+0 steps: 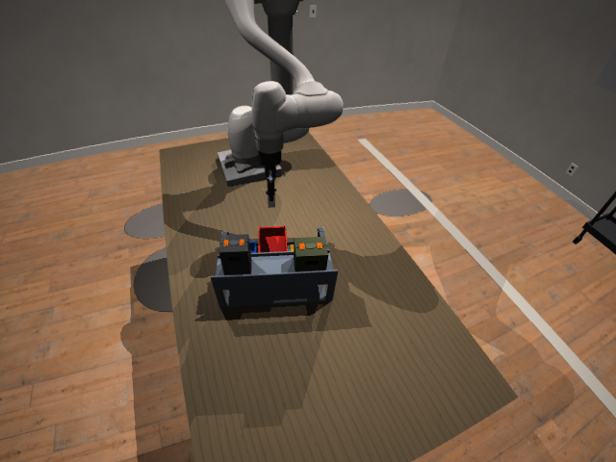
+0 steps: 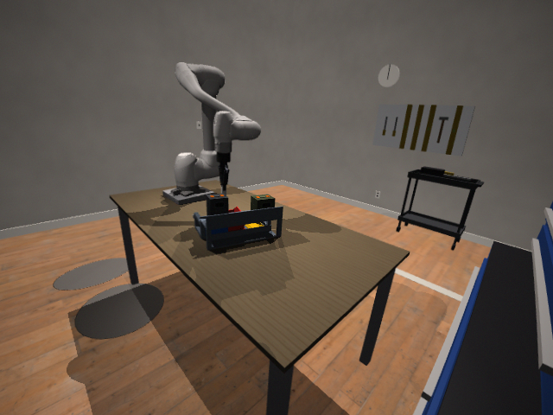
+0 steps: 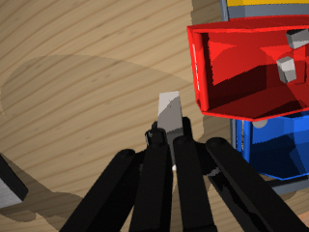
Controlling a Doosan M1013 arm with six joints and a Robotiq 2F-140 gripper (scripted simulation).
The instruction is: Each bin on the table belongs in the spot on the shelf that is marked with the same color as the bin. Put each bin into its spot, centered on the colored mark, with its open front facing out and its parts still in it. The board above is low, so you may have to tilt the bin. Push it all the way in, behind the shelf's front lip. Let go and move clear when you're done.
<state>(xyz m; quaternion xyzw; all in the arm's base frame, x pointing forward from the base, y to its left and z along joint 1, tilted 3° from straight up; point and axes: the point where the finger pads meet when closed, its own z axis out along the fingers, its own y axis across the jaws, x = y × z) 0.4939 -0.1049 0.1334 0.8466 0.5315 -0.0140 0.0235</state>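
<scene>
Right now the red bin is 100 mm ahead of my hand, 50 mm to the right of it and 120 mm below it. Round my hand: green toolbox (290 mm ahead, 10 mm to the right, 20 mm below); dark box (190 mm ahead, 220 mm to the right, 10 mm below); blue bin (110 mm ahead, 180 mm to the right, 120 mm below).
</scene>
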